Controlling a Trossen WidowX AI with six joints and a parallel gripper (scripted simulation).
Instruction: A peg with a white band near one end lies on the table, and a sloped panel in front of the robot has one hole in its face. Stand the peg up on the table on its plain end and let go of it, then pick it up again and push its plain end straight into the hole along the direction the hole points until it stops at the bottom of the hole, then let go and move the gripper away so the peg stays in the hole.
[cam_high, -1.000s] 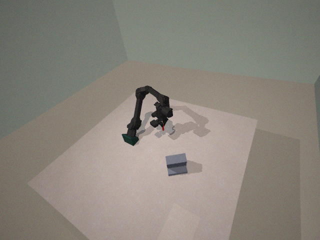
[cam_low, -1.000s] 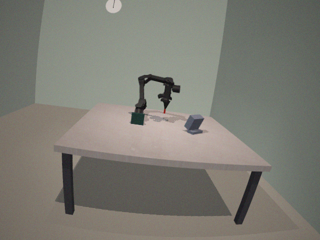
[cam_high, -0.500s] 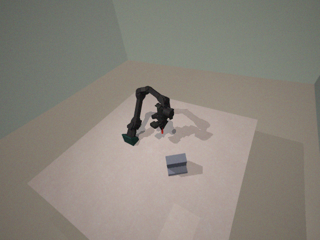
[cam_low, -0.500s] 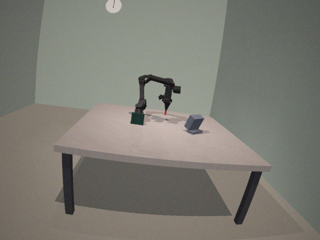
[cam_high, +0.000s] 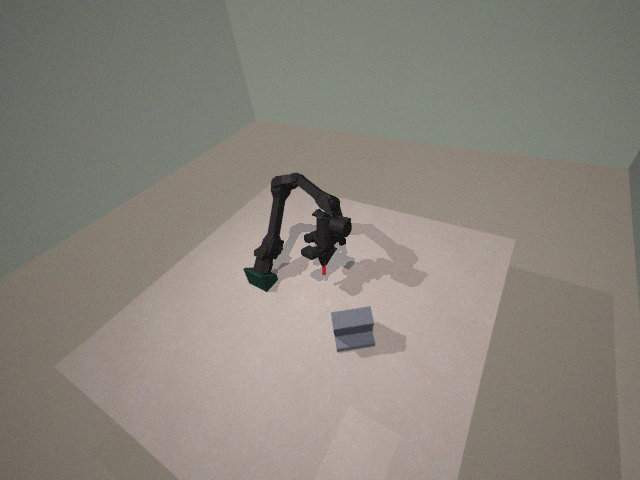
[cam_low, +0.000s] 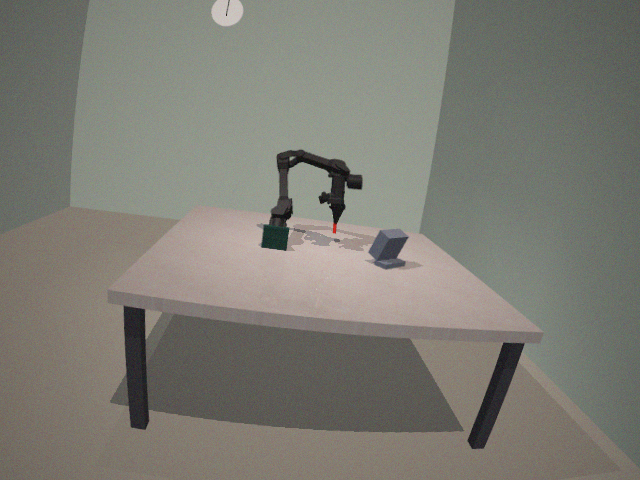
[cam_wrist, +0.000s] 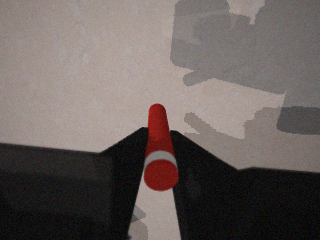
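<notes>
Now: gripper tip 190 mm short of the grey sloped panel, 180 mm to the left of it and 20 mm above it. From my gripper tip the other things lie so: low foot (200 mm to the right, 200 mm ahead, 90 mm below); red peg (20 mm above).
</notes>
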